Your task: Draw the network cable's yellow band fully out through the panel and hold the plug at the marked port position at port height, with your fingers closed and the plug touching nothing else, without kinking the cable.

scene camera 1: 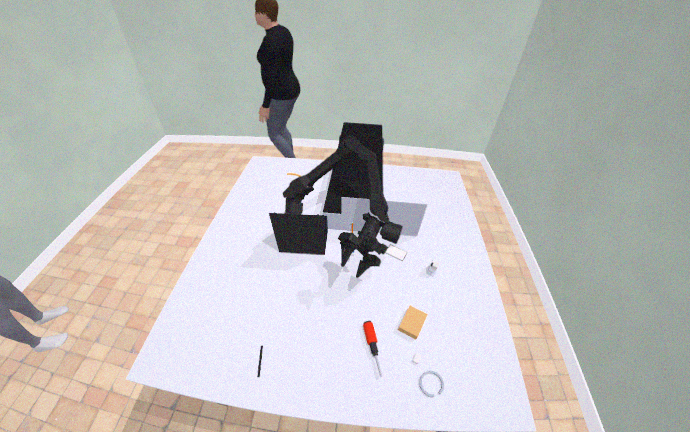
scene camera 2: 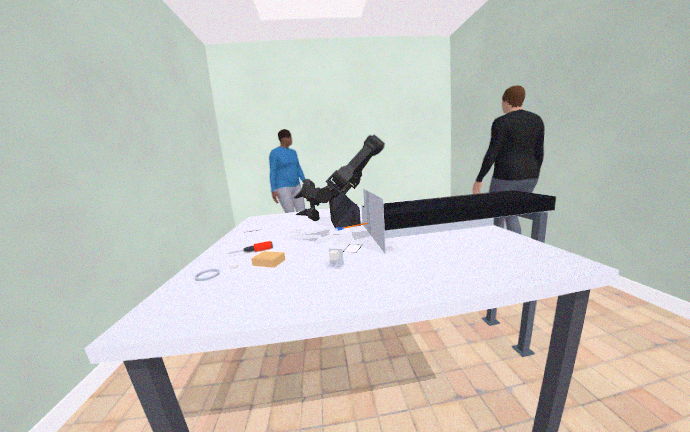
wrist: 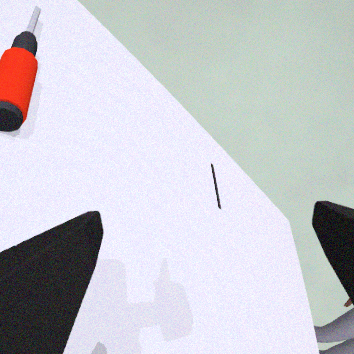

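Seen in the pictures: gripper, between the fingertips: (scene camera 1: 349, 272) (scene camera 2: 295, 206) (wrist: 207, 217); arm's base, origin of its link: (scene camera 1: 293, 214).
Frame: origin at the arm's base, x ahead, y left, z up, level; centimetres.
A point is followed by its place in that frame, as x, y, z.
The orange cable (scene camera 1: 351, 227) (scene camera 2: 354, 225) {24.1, -0.8, -13.5} sticks out in front of the upright grey panel (scene camera 1: 409, 217) {48.1, 1.7, -5.6} (scene camera 2: 374, 218) {40.1, 3.0, -7.3}, with a small blue plug (scene camera 2: 339, 228) {24.0, -8.1, -13.8} at its end, low over the table. Another orange stretch shows behind the panel in scene camera 1. The yellow band cannot be made out. My gripper (scene camera 1: 350, 270) {20.6, -26.5, -1.5} (scene camera 2: 297, 205) {20.6, -26.5, -1.5} (wrist: 207, 217) {20.6, -26.5, -1.5} is open and empty, above the table and farther out from the panel than the plug. A white card (scene camera 1: 396, 252) {42.5, -7.7, -17.2} (scene camera 2: 352, 248) {42.9, -8.0, -17.2} and a small grey block (scene camera 1: 431, 268) {54.3, -18.8, -14.0} (scene camera 2: 335, 256) {57.3, -17.9, -13.2} are beside it; I cannot tell which marks the port.
A long black box (scene camera 1: 356, 162) {29.4, 45.5, -7.0} (scene camera 2: 468, 209) {44.1, 45.8, -8.6} stands behind the panel, and a black plate (scene camera 1: 300, 234) {2.9, -6.7, -4.6} by the arm's base. A red screwdriver (scene camera 1: 370, 333) {26.8, -43.0, -13.9} (scene camera 2: 263, 246) {28.4, -41.9, -15.2} (wrist: 19, 75) {26.9, -42.1, -13.9}, orange block (scene camera 1: 412, 321) {41.9, -39.7, -14.3} (scene camera 2: 268, 258) {45.8, -39.1, -14.3}, grey ring (scene camera 1: 421, 382) {41.3, -59.1, -16.5} and thin black stick (scene camera 1: 260, 361) {-9.5, -50.0, -17.2} (wrist: 216, 186) {-9.7, -49.4, -17.0} lie farther out.
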